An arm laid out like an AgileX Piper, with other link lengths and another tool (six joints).
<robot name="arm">
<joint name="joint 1" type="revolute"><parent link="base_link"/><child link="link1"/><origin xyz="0 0 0.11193"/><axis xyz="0 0 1"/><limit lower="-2.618" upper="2.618"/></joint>
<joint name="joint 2" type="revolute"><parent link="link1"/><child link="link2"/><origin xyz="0 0 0" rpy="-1.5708 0 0"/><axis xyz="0 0 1"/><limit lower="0" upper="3.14"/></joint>
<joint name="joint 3" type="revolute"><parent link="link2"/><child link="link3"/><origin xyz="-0.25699 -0.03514 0"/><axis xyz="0 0 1"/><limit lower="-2.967" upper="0"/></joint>
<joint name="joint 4" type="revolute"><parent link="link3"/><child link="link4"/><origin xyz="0.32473 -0.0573 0" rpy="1.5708 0 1.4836"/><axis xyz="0 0 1"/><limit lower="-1.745" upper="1.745"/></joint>
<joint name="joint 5" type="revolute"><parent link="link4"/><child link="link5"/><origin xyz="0 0 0" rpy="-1.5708 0 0"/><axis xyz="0 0 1"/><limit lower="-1.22" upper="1.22"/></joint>
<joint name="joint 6" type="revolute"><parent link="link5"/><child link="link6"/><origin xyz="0 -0.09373 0" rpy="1.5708 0 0"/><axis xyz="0 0 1"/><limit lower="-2.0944" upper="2.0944"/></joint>
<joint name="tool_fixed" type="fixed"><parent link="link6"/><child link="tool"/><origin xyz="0.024 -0.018 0.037" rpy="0 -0.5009 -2.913"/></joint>
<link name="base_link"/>
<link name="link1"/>
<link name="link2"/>
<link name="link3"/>
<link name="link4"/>
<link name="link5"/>
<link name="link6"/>
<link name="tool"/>
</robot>
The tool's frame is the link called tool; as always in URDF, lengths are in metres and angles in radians.
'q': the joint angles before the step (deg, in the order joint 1, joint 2, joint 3, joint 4, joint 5, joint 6). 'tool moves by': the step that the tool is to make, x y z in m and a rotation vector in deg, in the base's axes. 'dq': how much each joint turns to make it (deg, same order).
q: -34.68 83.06 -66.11 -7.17 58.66 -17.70
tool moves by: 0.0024 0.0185 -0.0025 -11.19 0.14 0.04
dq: 6.62 -3.88 6.32 -14.99 -5.72 12.53
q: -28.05 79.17 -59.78 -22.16 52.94 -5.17
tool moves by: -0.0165 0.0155 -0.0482 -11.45 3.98 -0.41
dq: 5.62 -1.29 12.93 -22.14 -5.44 19.89
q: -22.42 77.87 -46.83 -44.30 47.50 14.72
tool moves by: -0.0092 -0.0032 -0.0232 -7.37 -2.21 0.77
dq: 0.53 0.00 6.81 -16.30 -4.95 15.42
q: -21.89 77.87 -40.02 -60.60 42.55 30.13
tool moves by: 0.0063 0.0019 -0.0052 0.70 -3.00 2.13
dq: 0.00 0.00 0.79 -1.55 -4.00 2.44
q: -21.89 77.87 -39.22 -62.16 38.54 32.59
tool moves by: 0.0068 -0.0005 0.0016 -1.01 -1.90 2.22
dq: 0.13 0.01 0.10 -3.05 -2.44 2.14
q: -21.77 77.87 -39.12 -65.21 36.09 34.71
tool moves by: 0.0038 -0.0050 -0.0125 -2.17 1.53 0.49
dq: 0.00 3.40 0.00 -6.51 0.00 5.10
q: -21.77 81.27 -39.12 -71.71 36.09 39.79
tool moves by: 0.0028 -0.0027 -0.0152 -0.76 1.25 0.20
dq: -0.01 3.39 0.00 -4.58 -0.14 4.37
